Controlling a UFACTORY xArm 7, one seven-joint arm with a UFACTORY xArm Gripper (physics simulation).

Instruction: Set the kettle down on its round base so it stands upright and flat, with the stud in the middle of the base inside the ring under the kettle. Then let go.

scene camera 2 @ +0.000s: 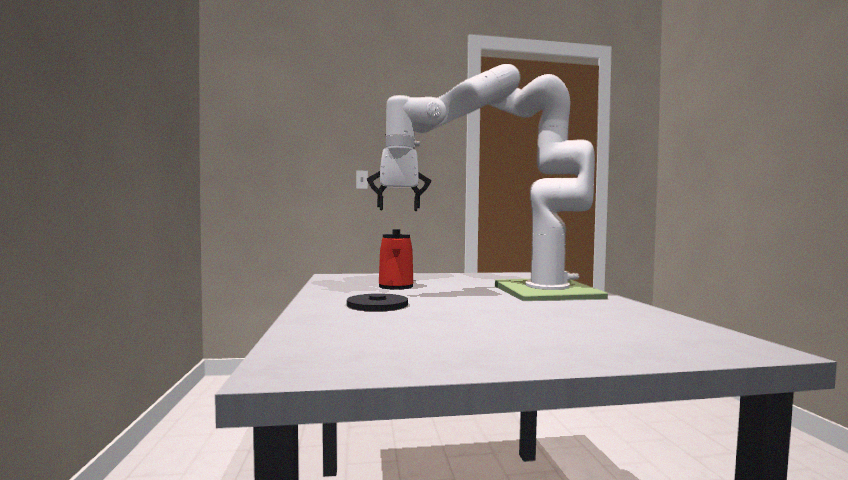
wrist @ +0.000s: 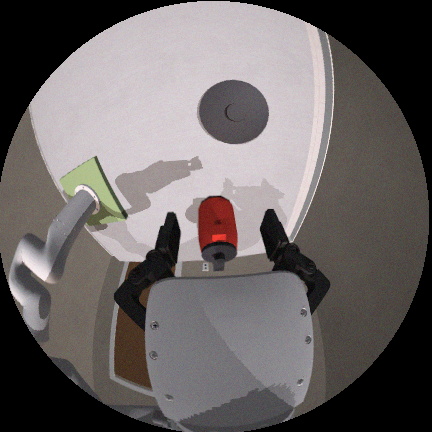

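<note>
The red kettle with a black lid and knob stands upright on the table, off its base. The round black base lies flat on the table, nearer the scene camera than the kettle. The stud stands up in its middle. My gripper is open and empty, pointing down, above the kettle with a gap over the lid knob. The ring under the kettle is hidden.
The grey table carries a green plate at the right in the scene view, with the arm's foot on it. The table's left edge is near the kettle and base. A wall and a door are behind.
</note>
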